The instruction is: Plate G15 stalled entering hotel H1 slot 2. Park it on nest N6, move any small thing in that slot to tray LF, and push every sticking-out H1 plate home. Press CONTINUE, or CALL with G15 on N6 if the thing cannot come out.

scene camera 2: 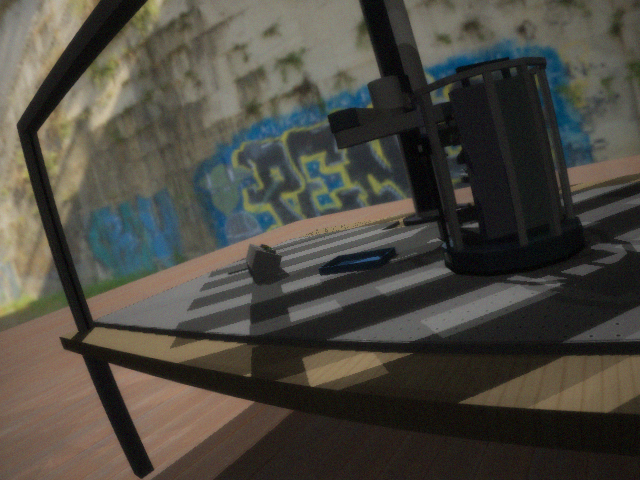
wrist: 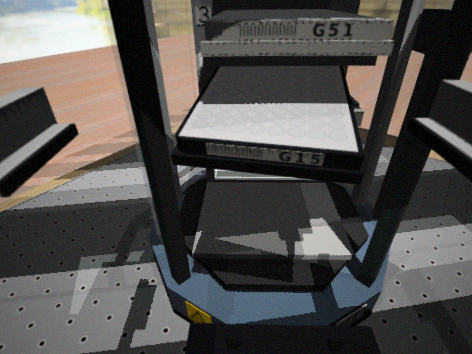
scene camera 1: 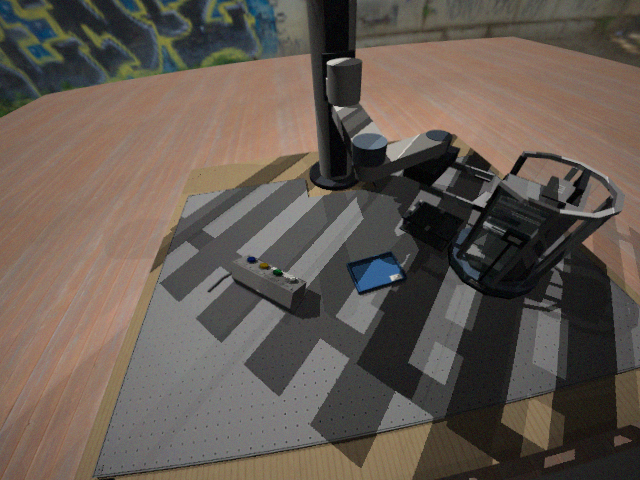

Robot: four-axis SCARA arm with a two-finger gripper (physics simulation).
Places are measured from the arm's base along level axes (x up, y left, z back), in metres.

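Pixels of known places: gripper, fingertip midpoint: (wrist: 241, 106) (scene camera 1: 483, 191); arm's base at its link origin: (scene camera 1: 335, 174).
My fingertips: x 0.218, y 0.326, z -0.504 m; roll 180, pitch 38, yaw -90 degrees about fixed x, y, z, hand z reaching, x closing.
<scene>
Ahead of a thing's pixels: the offset from my fingertips to its top centre.
Plate G15 @(dx +0.005, dy +0.018, dz -0.057 m) (wrist: 270, 125) has a pale top and sticks out toward the wrist camera, its front edge sloping down to the right. Plate G51 @(dx +0.029, dy +0.033, dz -0.085 m) (wrist: 300, 31) is above it, near the mark 3. Both are in hotel H1 (scene camera 1: 483, 290) (scene camera 2: 516, 260) (wrist: 240, 304). My gripper (scene camera 1: 488, 192) (wrist: 241, 106) is open and empty; its fingers stand wide to the left and right of G15, apart from it. No small thing shows in the slot; its inside is hidden behind G15. A blue tray @(dx -0.188, dy -0.312, dz -0.076 m) (scene camera 1: 377, 272) (scene camera 2: 358, 260), probably LF, lies left of the hotel.
A black holder @(dx -0.135, dy -0.075, dz +0.060 m) (scene camera 1: 433, 225), possibly nest N6, stands between arm and hotel; its label is unreadable. A grey button box @(dx -0.121, dy -0.639, dz -0.063 m) (scene camera 1: 268, 283) (scene camera 2: 263, 263) stands left of the tray, with a cable at its end. Dark upright posts (wrist: 150, 125) (wrist: 415, 115) flank the plates.
</scene>
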